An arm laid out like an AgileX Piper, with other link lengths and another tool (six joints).
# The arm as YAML. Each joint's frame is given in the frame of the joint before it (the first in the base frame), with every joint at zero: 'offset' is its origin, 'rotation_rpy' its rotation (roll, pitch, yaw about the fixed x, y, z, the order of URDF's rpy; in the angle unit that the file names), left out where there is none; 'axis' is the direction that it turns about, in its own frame. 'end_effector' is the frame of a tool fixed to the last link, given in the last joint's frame.
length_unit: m
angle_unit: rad
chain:
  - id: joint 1
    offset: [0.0, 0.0, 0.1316]
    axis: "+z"
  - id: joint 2
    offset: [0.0, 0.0, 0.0]
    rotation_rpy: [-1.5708, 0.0, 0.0]
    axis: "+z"
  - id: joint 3
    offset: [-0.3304, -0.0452, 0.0]
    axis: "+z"
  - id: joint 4
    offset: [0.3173, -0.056, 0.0]
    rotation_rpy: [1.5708, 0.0, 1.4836]
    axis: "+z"
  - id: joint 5
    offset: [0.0, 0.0, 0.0]
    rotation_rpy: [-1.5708, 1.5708, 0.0]
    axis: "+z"
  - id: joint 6
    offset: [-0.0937, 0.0, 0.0]
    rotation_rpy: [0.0, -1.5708, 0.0]
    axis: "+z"
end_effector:
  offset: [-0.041, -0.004, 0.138]
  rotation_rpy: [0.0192, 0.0, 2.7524]
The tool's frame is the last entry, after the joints.
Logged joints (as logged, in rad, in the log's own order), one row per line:
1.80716, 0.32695, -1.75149, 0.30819, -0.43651, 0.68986
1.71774, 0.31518, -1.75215, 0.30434, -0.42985, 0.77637
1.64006, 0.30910, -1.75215, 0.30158, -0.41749, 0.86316
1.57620, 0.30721, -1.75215, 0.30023, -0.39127, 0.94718
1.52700, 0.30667, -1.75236, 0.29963, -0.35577, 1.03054
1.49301, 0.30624, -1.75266, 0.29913, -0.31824, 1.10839
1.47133, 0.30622, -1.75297, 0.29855, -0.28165, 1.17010
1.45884, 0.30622, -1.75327, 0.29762, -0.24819, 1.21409
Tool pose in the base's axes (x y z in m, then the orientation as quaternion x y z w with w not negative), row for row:
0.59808, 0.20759, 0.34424, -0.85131, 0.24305, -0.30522, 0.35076
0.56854, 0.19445, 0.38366, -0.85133, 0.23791, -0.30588, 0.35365
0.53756, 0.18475, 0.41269, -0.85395, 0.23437, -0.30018, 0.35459
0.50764, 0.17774, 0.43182, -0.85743, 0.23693, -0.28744, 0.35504
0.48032, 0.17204, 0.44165, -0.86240, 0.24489, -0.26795, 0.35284
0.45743, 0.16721, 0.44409, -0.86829, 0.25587, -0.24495, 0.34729
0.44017, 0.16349, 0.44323, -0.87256, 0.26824, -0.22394, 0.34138
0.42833, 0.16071, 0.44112, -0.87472, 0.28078, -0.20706, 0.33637
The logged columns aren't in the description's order. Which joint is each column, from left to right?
Columns, left to right: joint 2, joint 1, joint 3, joint 4, joint 6, joint 5.
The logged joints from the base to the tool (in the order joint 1, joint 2, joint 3, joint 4, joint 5, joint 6), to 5 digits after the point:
0.32695, 1.80716, -1.75149, 0.30819, 0.68986, -0.43651
0.31518, 1.71774, -1.75215, 0.30434, 0.77637, -0.42985
0.30910, 1.64006, -1.75215, 0.30158, 0.86316, -0.41749
0.30721, 1.57620, -1.75215, 0.30023, 0.94718, -0.39127
0.30667, 1.52700, -1.75236, 0.29963, 1.03054, -0.35577
0.30624, 1.49301, -1.75266, 0.29913, 1.10839, -0.31824
0.30622, 1.47133, -1.75297, 0.29855, 1.17010, -0.28165
0.30622, 1.45884, -1.75327, 0.29762, 1.21409, -0.24819

